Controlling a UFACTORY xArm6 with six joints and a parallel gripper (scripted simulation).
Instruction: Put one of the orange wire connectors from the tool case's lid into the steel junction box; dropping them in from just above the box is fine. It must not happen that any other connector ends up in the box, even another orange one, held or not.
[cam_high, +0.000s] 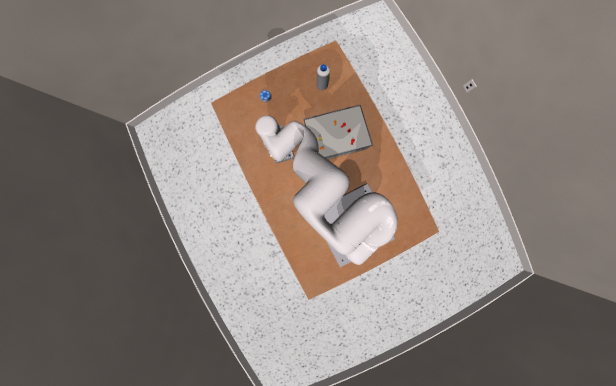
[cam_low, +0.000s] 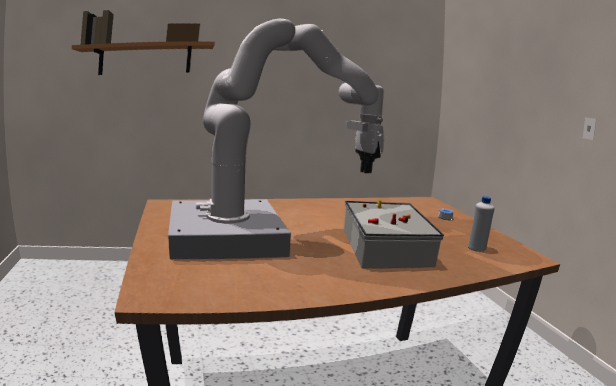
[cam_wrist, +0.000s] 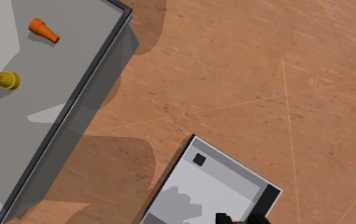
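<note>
My hand is 2 cm short of the steel junction box, 1 cm to the right of it and 18 cm above it. Also, from my hand: grey tool case: 3 cm behind, 29 cm to the right, 12 cm below.
</note>
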